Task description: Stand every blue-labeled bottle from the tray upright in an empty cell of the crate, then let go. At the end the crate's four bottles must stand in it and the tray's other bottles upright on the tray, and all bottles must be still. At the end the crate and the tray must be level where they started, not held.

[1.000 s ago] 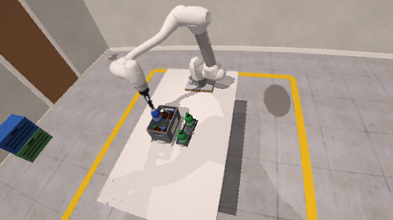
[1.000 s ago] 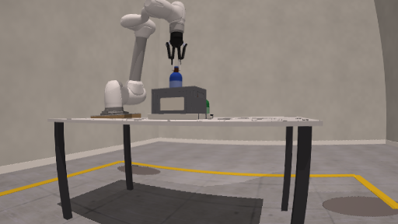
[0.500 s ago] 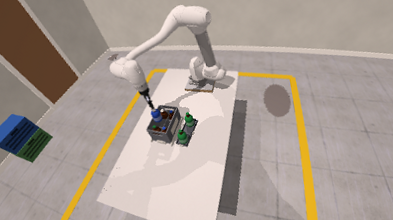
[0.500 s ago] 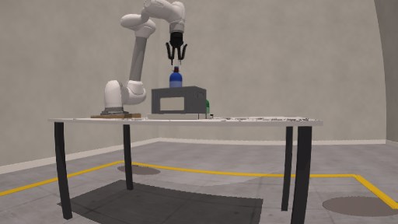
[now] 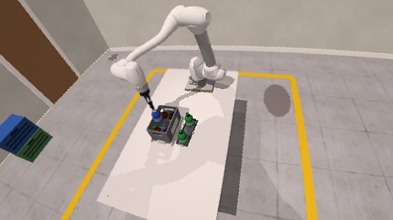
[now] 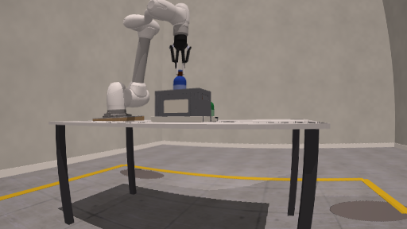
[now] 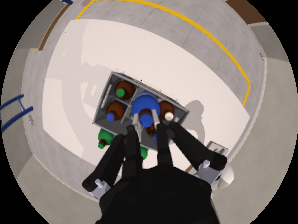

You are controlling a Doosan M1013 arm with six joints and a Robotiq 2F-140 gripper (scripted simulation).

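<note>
My hand is 90 mm above the blue-labeled bottle. The rest, counted from my hand: grey crate (10 mm behind, 40 mm to the left, 220 mm below); tray (50 mm behind, 230 mm to the left, 290 mm below); green bottle (40 mm ahead, 240 mm to the left, 220 mm below).
</note>
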